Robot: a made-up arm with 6 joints.
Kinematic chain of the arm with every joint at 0, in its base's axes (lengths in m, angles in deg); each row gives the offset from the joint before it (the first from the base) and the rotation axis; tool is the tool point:
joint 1: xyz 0 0 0.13 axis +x
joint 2: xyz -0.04 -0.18 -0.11 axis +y
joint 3: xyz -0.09 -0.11 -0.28 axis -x
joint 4: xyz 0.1 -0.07 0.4 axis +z
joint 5: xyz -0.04 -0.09 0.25 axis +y
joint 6: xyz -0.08 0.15 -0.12 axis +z
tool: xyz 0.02 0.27 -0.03
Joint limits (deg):
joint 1: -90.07..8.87
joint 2: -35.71..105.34
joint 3: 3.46..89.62
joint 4: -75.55..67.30
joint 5: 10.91..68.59
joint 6: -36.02..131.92
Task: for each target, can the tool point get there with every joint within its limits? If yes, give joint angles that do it. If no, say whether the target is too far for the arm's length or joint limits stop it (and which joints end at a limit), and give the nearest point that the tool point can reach.
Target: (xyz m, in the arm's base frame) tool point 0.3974 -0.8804 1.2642
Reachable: no: joint limits stop it (at a limit: joint 3, joint 4) | nearest point 0.2191 -0.4746 0.7414 | short by 0.685 m
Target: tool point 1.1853 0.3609 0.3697
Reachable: no: joint limits stop it (at a limit: joint 1, joint 5) | nearest point 0.6318 0.1483 0.3883 | short by 0.593 m
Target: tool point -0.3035 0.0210 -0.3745
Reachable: yes | joints -75.78 17.18 57.10 -25.48 44.70 68.77
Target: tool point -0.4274 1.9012 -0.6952
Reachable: no: too far | nearest point -0.2301 0.7162 -0.3655 | short by 1.246 m
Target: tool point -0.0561 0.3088 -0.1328
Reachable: yes | joints -1.77 31.74 48.83 -34.24 43.80 -8.64
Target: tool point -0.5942 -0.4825 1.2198
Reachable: no: joint limits stop it (at a limit: joint 3, joint 4) | nearest point -0.4149 -0.2978 0.8026 | short by 0.490 m
